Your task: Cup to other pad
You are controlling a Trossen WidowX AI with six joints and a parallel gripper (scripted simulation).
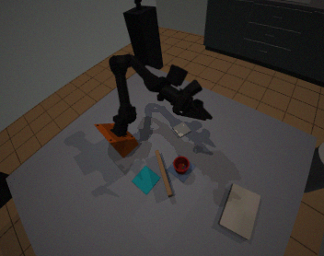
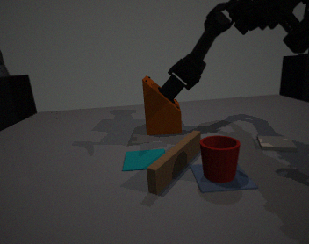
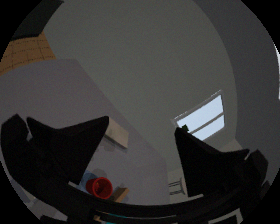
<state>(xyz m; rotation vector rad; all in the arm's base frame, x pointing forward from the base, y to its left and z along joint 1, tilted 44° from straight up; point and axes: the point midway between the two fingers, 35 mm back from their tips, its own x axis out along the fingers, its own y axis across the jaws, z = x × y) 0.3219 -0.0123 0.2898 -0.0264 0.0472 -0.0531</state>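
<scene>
The red cup lies 30 mm behind my gripper tip, 120 mm to the right of it and 260 mm below it. From my gripper tip the other things lie so: small pale tile 160 mm behind, 70 mm to the left, 300 mm below; then wooden bar 90 mm behind, 190 mm to the right, 290 mm below; then teal pad 140 mm behind, 270 mm to the right, 310 mm below.
</scene>
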